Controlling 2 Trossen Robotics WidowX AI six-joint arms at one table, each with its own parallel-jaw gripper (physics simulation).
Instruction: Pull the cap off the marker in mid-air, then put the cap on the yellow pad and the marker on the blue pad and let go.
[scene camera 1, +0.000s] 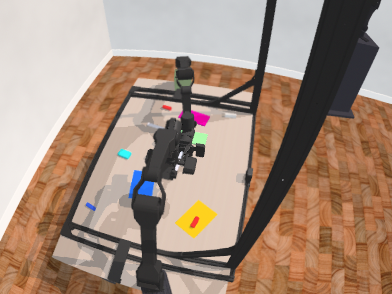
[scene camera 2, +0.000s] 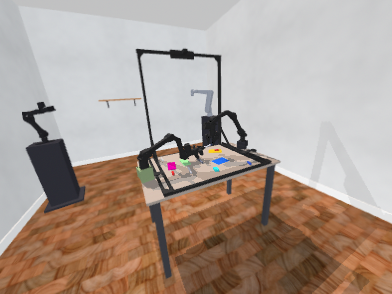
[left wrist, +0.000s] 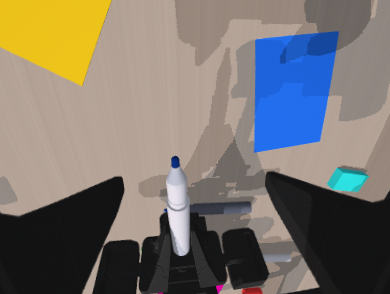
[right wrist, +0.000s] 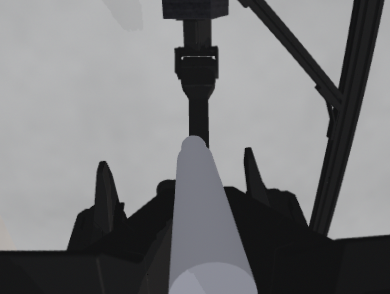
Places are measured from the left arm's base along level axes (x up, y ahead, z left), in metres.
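Where they show: left gripper, fingertip midpoint: (scene camera 2: 210, 144) (left wrist: 195, 181) (right wrist: 174, 158); right gripper, fingertip midpoint: (scene camera 2: 204, 147) (left wrist: 179, 227) (right wrist: 199, 198); left arm's base at its link origin: (scene camera 1: 153, 284) (scene camera 2: 242, 140) (right wrist: 197, 17); right arm's base at its link origin: (scene camera 2: 144, 167).
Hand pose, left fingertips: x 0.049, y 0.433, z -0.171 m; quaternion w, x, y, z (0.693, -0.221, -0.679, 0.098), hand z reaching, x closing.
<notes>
Each offset is from my left fingertips to the top centre of the thing.
The red cap @(dx -0.118, dy -0.189, dz -0.044 m) (scene camera 1: 194, 222) lies on the yellow pad @(dx -0.136, dy -0.172, dz -0.055 m) (scene camera 1: 205, 212) (scene camera 2: 211, 151) (left wrist: 50, 35). The white marker @(dx -0.003, dy +0.041, dz -0.033 m) (left wrist: 177, 192) (right wrist: 205, 225) is uncapped, with a blue tip, and is held above the table by my right gripper (left wrist: 179, 227) (right wrist: 199, 198), which is shut on its rear part. My left gripper (left wrist: 195, 181) (right wrist: 174, 158) is open and empty. In the left wrist view the marker's tip end points up the picture between its spread fingers, touching neither as far as I can tell. The blue pad @(dx -0.136, dy +0.046, dz +0.138 m) (scene camera 1: 142, 182) (scene camera 2: 220, 160) (left wrist: 292, 120) carries no object, only shadows.
A dark pen-like thing @(dx -0.116, dy +0.156, dz -0.040 m) (left wrist: 222, 207) lies below the marker. A cyan block @(dx -0.122, dy +0.236, dz +0.199 m) (scene camera 1: 124, 154) (left wrist: 347, 180), a small blue piece @(dx -0.116, dy -0.024, dz +0.395 m) (scene camera 1: 90, 206), a red piece @(dx -0.116, dy +0.493, dz -0.066 m) (scene camera 1: 167, 107), a white piece @(dx -0.115, dy +0.347, dz -0.383 m) (scene camera 1: 230, 115), a magenta pad @(dx -0.129, dy +0.390, dz -0.193 m) (scene camera 1: 200, 118) and a green pad @(dx -0.129, dy +0.255, dz -0.144 m) (scene camera 1: 200, 138) are around the table.
</notes>
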